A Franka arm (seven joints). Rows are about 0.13 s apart.
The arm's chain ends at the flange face. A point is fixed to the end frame.
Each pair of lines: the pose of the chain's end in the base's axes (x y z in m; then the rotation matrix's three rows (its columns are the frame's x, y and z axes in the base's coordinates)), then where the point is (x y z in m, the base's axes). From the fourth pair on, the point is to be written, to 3 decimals.
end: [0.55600, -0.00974, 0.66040], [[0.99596, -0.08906, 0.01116], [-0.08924, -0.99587, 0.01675], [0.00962, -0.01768, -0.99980]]
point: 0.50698 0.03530 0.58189
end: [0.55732, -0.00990, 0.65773], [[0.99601, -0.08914, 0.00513], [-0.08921, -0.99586, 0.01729], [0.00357, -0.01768, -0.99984]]
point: 0.50782 0.03518 0.57954
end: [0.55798, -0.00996, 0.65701], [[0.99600, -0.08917, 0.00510], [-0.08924, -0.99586, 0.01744], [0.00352, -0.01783, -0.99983]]
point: 0.50848 0.03513 0.57883
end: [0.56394, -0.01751, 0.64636], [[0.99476, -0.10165, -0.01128], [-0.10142, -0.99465, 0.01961], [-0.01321, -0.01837, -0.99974]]
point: 0.514 0.028 0.569
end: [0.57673, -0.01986, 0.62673], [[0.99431, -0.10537, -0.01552], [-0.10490, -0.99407, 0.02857], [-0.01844, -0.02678, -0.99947]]
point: 0.526 0.027 0.550
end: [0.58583, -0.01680, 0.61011], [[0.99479, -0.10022, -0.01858], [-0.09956, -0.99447, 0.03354], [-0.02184, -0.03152, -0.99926]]
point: 0.535 0.030 0.534
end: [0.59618, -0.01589, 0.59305], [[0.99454, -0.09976, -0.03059], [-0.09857, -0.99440, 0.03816], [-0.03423, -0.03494, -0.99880]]
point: 0.544 0.031 0.518
